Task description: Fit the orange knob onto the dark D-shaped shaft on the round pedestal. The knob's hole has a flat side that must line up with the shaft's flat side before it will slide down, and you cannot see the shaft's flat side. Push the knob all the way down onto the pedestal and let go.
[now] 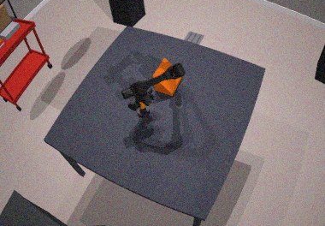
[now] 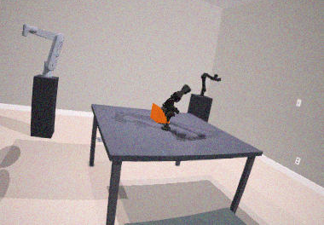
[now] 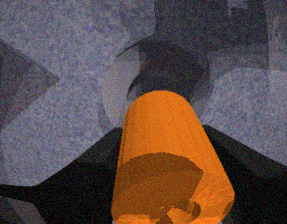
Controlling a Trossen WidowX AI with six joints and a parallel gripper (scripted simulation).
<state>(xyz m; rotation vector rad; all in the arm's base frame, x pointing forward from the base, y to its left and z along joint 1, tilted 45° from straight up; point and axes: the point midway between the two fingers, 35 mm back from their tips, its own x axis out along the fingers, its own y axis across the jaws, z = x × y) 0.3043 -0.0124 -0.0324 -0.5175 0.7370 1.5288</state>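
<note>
My gripper tip is now 2 cm below the orange knob. Round my gripper tip: round pedestal: 4 cm below.
</note>
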